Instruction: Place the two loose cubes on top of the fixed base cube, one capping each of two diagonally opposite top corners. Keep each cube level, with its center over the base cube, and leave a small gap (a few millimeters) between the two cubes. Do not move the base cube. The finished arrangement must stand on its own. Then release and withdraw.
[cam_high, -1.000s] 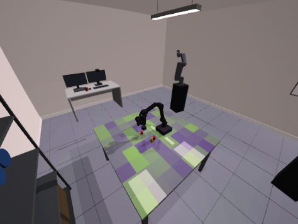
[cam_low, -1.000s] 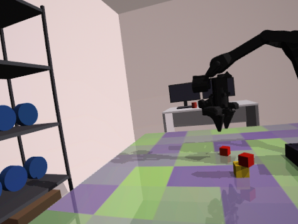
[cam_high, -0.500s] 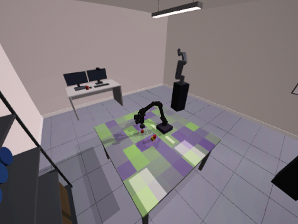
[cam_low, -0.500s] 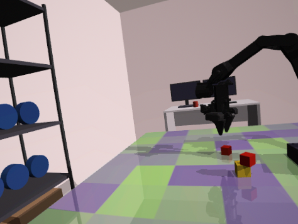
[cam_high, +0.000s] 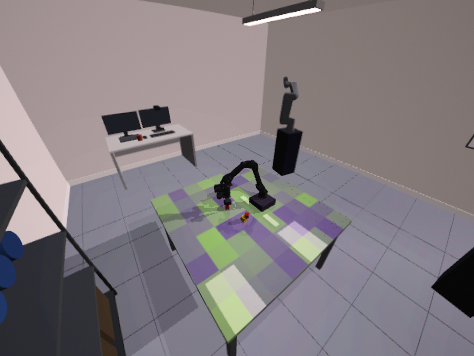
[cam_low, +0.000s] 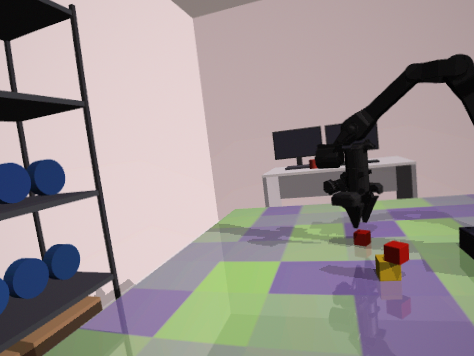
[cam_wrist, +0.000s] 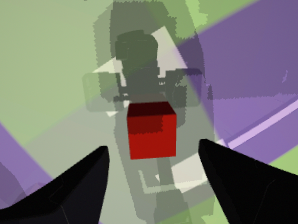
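The red cube lies 90 mm behind my gripper tip, 200 mm to the left of it and 10 mm above it. From my gripper tip the other things lie so: yellow cube 70 mm behind, 190 mm to the left, 30 mm below.
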